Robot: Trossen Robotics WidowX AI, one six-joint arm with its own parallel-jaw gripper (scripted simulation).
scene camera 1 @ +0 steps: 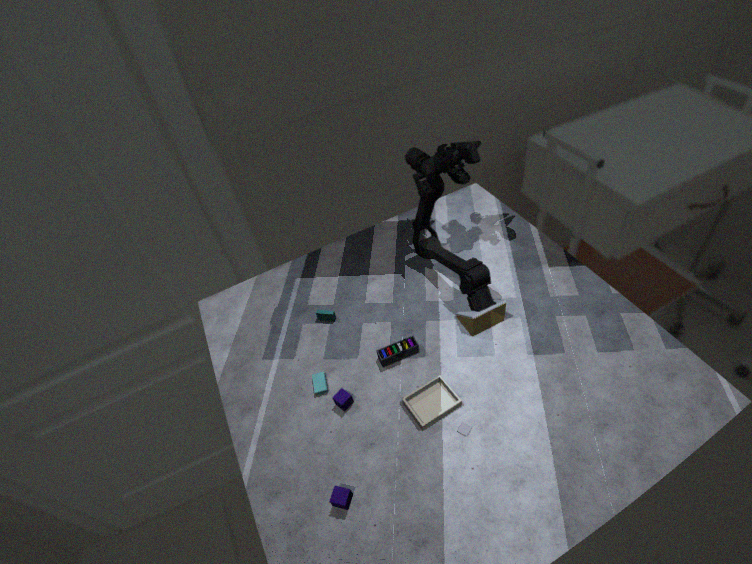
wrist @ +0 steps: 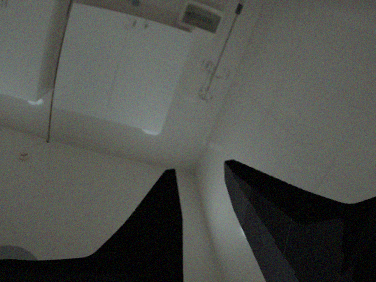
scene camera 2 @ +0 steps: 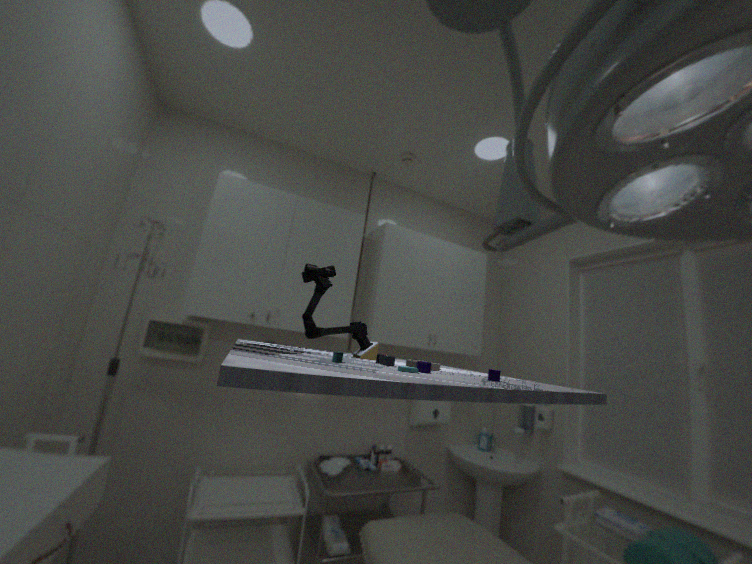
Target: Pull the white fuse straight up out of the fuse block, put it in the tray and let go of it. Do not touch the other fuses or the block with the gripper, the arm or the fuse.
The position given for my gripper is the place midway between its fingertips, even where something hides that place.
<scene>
I see my gripper (scene camera 1: 478,142).
My gripper shows as well in the wrist view (wrist: 200,174).
</scene>
